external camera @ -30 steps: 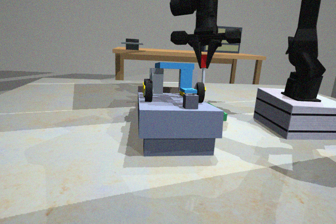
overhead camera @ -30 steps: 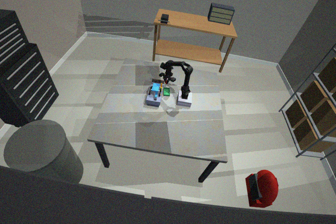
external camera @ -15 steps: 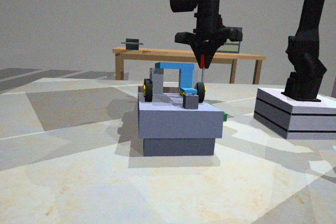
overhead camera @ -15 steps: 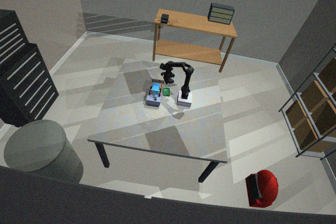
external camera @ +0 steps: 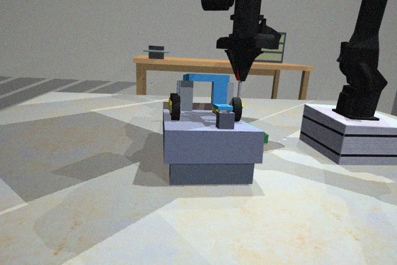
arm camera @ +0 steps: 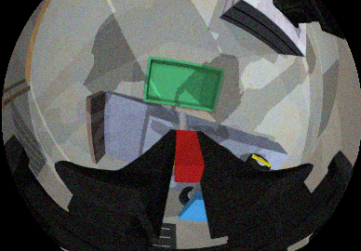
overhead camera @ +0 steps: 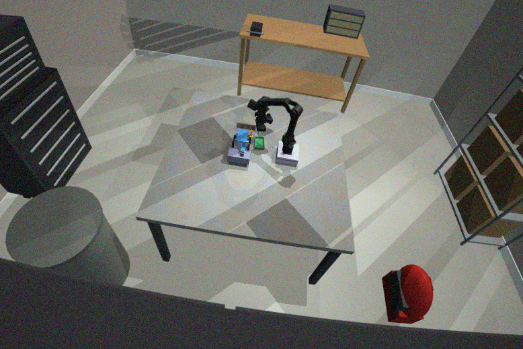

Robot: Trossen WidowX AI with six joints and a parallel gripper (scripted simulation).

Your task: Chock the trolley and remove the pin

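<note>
The green tray lies 14 cm below my gripper tip and 2 cm behind it. Round my gripper tip: yellow chock (5 cm below, 5 cm ahead, 2 cm to the left); then trolley (11 cm ahead, 10 cm to the left, 3 cm below); then red-headed stop pin (right at my gripper tip).
</note>
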